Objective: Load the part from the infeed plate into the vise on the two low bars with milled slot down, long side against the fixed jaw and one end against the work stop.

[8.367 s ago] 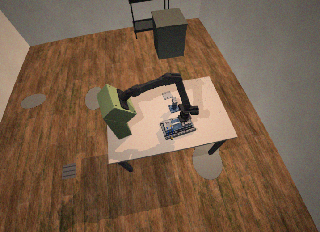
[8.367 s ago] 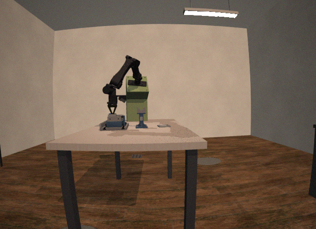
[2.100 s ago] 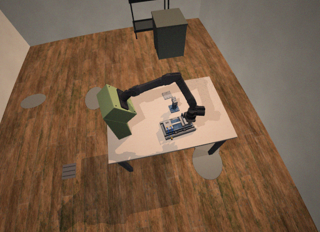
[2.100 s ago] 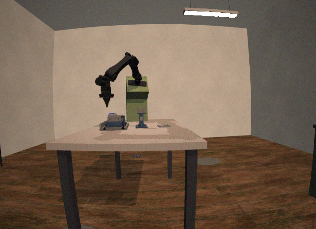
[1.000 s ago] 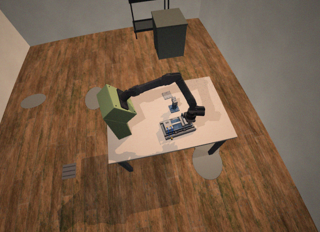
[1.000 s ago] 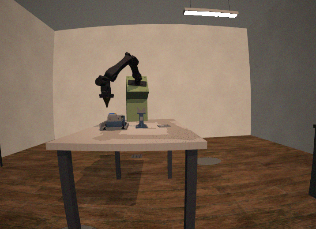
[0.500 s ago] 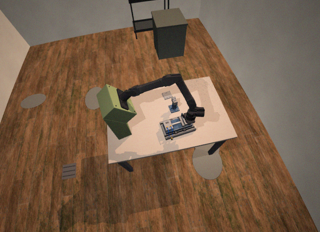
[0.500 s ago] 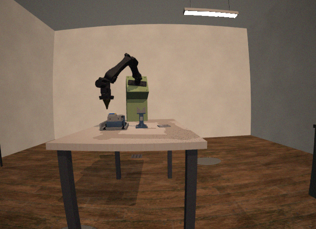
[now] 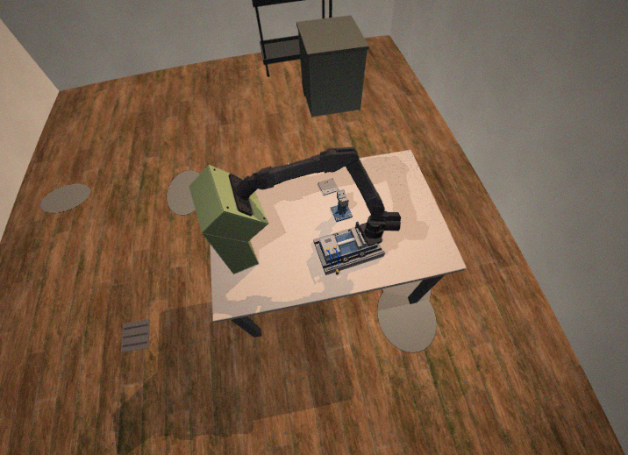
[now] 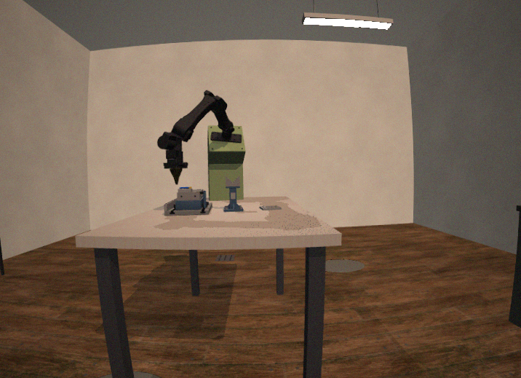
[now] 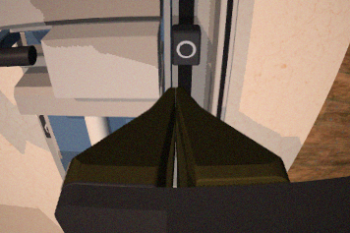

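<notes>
The part is 5 cm below my hand and 4 cm to the left of it. Round my hand: moving jaw: 6 cm to the left, 6 cm below, 3 cm behind; then dark work stop rod: 10 cm to the left, 5 cm below, 1 cm behind; then grey jaw: 6 cm to the left, 6 cm below, 3 cm ahead.
</notes>
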